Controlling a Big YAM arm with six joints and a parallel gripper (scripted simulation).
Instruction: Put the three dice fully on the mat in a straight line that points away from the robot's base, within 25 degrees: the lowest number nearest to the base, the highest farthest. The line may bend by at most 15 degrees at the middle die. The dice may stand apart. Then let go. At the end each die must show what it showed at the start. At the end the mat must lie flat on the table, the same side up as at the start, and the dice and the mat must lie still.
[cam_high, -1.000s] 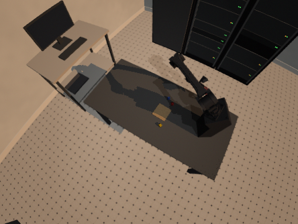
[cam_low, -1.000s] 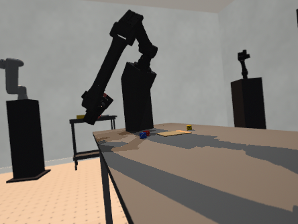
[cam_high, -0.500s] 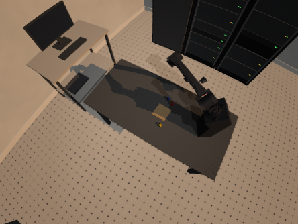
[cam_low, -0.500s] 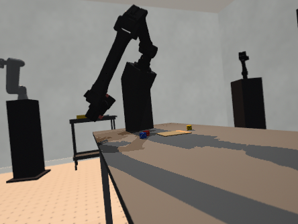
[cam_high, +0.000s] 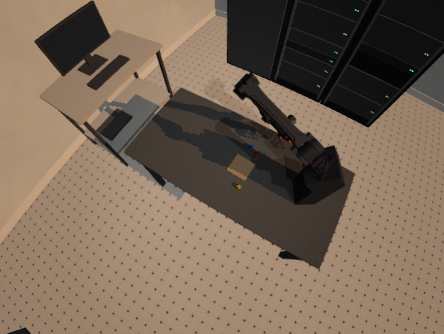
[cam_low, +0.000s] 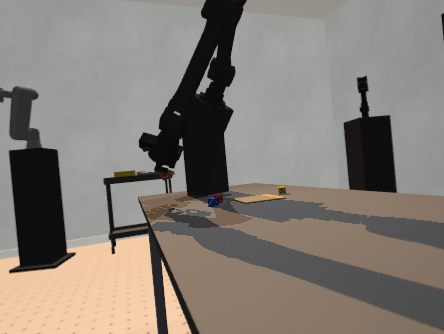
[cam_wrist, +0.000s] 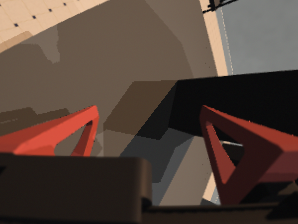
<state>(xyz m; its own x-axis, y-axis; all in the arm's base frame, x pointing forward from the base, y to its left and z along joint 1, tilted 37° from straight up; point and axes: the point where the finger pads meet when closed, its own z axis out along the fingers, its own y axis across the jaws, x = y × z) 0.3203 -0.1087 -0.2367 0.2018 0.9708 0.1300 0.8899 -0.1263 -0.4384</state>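
My gripper is now 130 mm short of the red die, 170 mm to the right of it and 120 mm above it. Also, from my hand: tan mat (140 mm ahead, 310 mm to the left, 130 mm below); then blue die (190 mm ahead, 150 mm to the left, 120 mm below); then yellow die (60 mm ahead, 420 mm to the left, 120 mm below).
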